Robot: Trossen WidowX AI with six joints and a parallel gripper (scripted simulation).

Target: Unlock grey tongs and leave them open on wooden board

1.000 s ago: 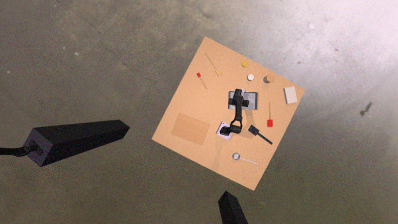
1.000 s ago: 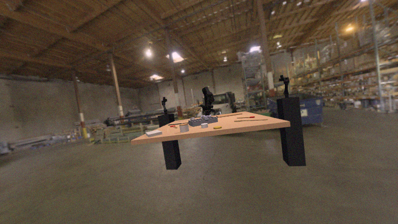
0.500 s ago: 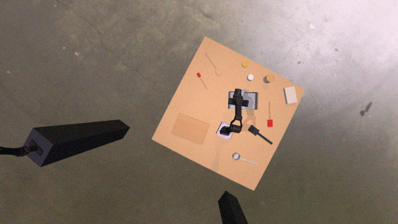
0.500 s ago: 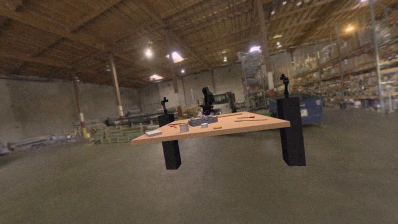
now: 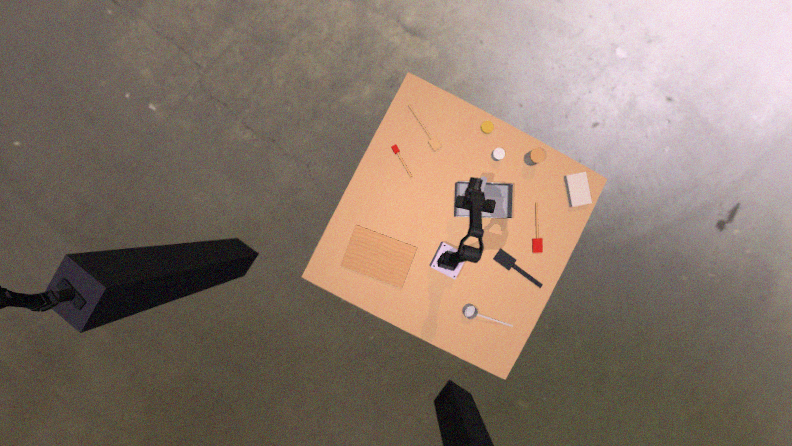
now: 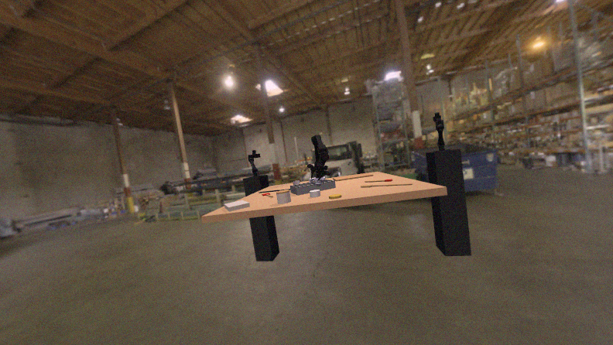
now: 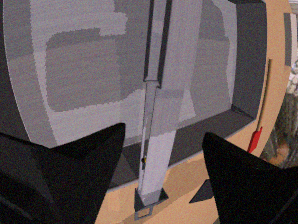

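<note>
My gripper tip is now 6 cm short of the roasting tin, 5 cm above it and 1 cm to the left of it. Also, from my gripper tip: black spatula 39 cm to the right, 14 cm behind, 7 cm below; then wooden board 52 cm behind, 28 cm to the left, 7 cm below; then red-headed tool 38 cm to the right, 9 cm ahead, 7 cm below.
</note>
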